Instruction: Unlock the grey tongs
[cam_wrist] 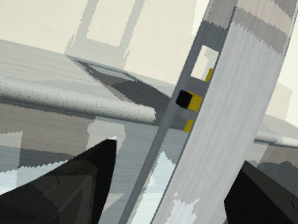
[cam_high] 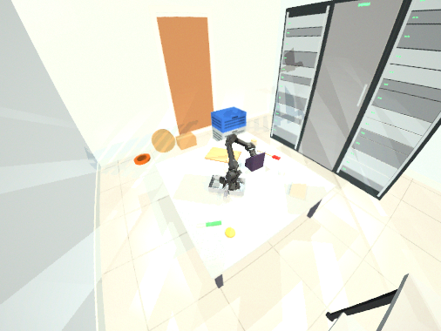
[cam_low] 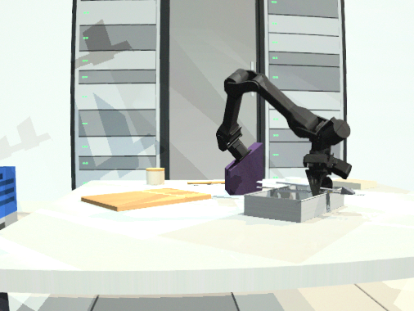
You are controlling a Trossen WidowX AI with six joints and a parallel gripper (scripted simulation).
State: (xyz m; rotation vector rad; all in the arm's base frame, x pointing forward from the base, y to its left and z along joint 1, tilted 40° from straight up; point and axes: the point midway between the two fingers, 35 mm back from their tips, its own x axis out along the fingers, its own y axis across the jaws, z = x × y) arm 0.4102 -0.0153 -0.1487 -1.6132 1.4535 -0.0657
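My gripper tip is now 5 cm past the roasting tin and 3 cm to the left of it. Round my gripper tip: jar: 78 cm behind, 37 cm to the right; then wooden board: 34 cm behind, 43 cm to the right, 2 cm below.
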